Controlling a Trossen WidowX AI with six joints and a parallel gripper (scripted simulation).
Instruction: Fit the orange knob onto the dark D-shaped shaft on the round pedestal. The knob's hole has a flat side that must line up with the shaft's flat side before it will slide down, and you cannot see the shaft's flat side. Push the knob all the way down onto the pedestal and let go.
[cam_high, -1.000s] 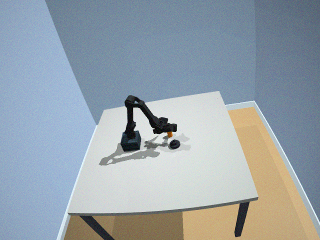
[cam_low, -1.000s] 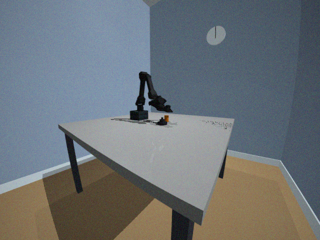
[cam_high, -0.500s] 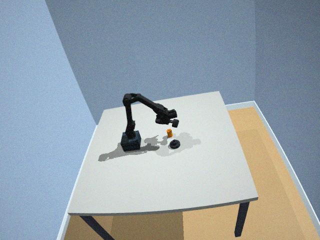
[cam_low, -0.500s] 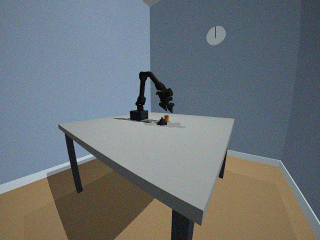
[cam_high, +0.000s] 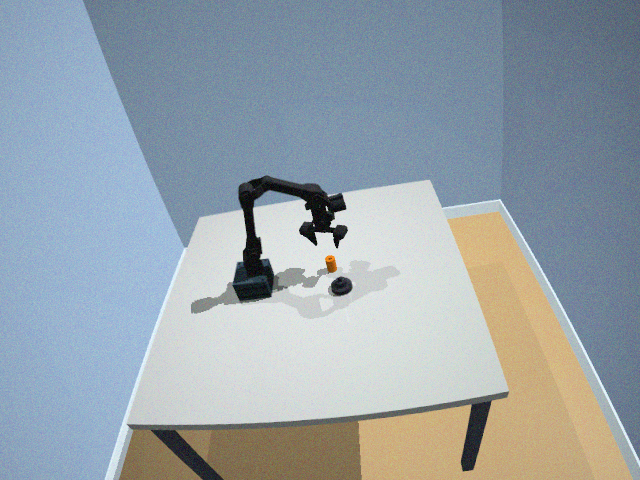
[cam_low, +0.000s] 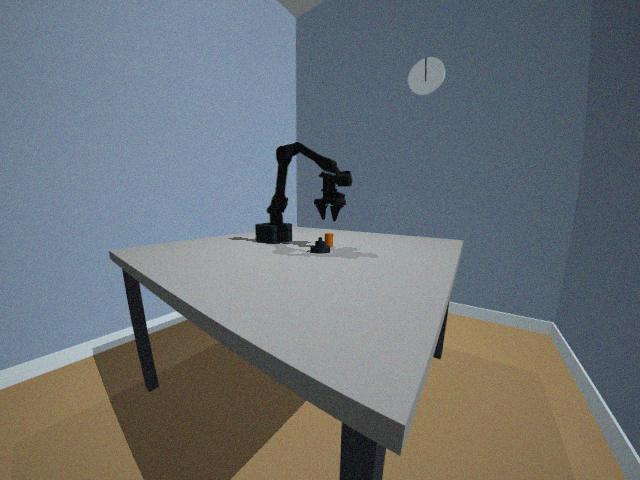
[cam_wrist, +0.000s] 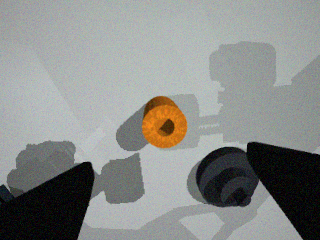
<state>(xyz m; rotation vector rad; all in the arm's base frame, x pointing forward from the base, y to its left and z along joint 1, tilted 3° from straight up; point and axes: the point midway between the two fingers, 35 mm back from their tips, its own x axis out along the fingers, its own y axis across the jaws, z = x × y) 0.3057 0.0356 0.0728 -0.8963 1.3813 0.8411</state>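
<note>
Now: the orange knob 9 cm below my gripper tip. From my gripper tip the other things lie so: round pedestal 13 cm to the right, 9 cm below, 3 cm ahead.
</note>
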